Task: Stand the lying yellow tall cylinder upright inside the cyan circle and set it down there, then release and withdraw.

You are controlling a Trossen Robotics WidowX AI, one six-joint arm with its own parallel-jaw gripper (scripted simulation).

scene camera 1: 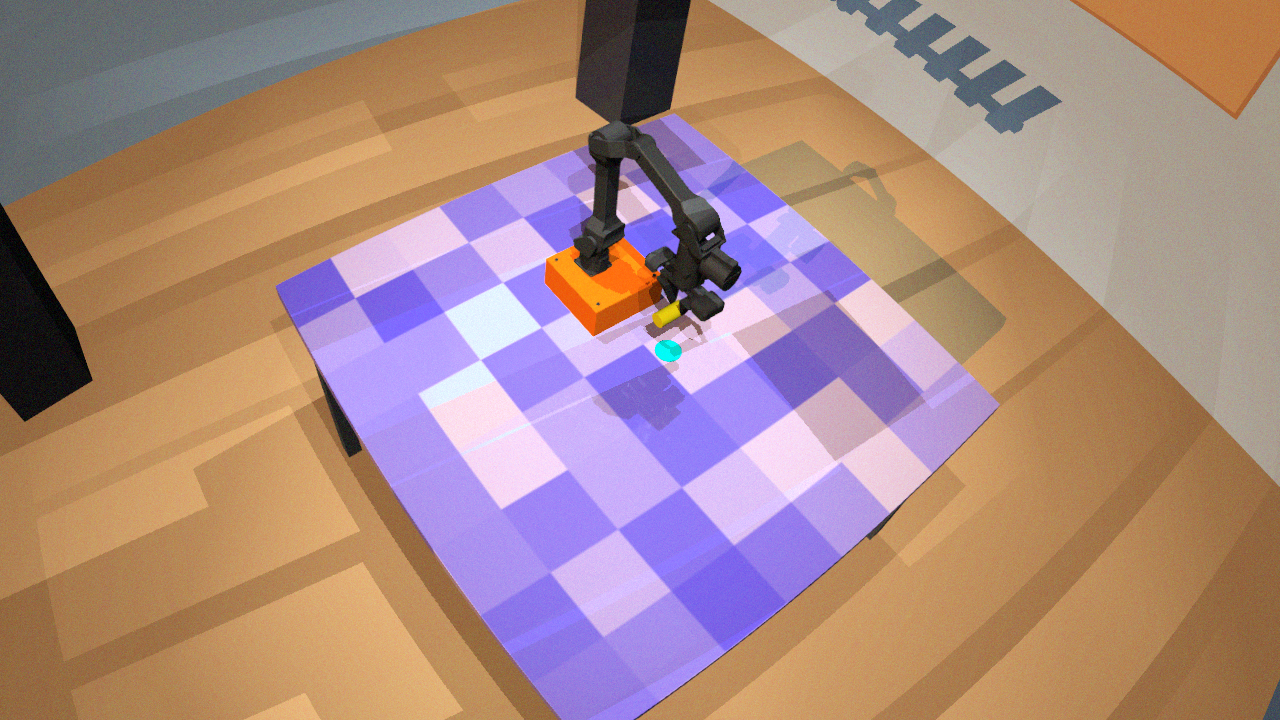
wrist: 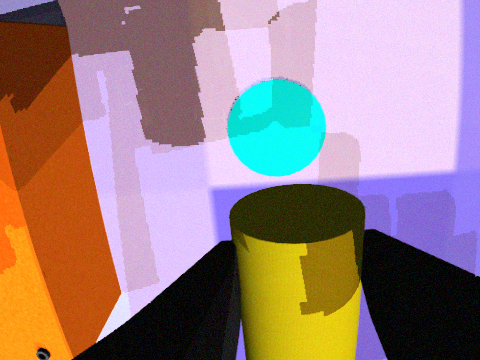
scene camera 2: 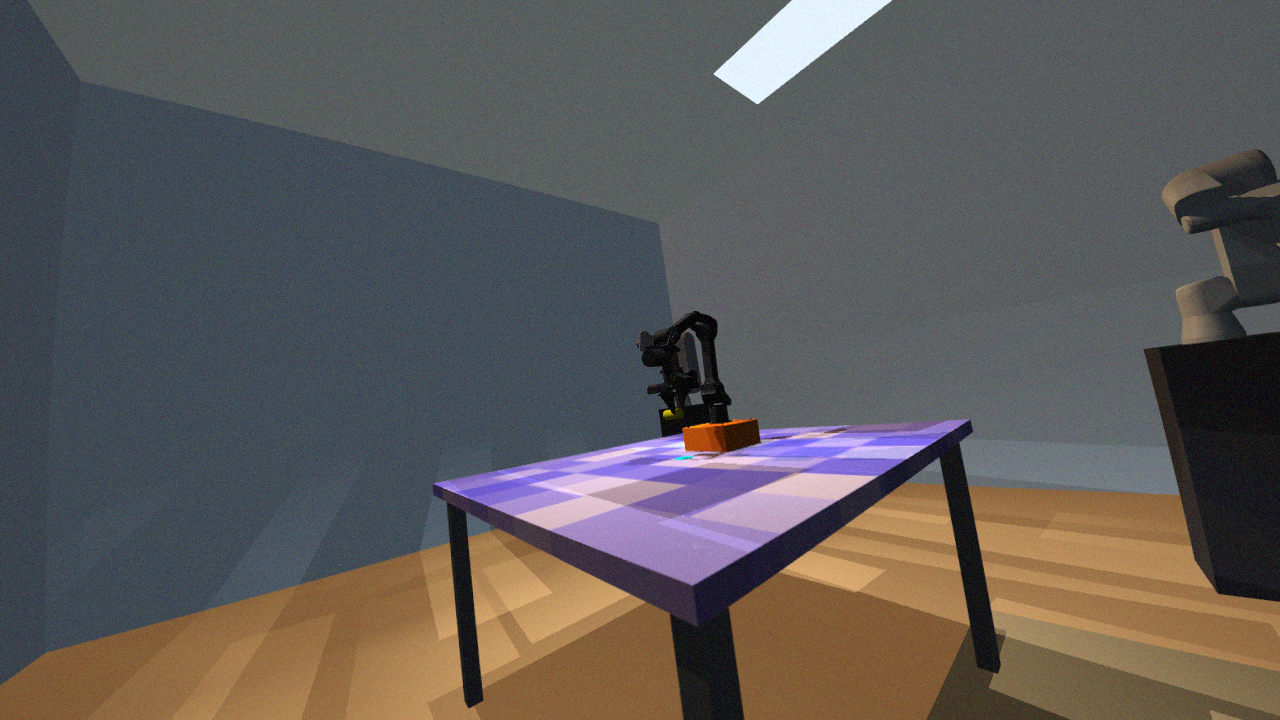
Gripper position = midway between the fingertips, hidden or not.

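From scene camera 1 you'd see my gripper [scene camera 1: 677, 309]. The wrist view gives me the gripper [wrist: 298, 251] again, and what it's holding is a yellow tall cylinder [wrist: 299, 247]; there's a cyan circle [wrist: 276, 128] in that view as well. And scene camera 2 shows my gripper [scene camera 2: 677, 413] too.
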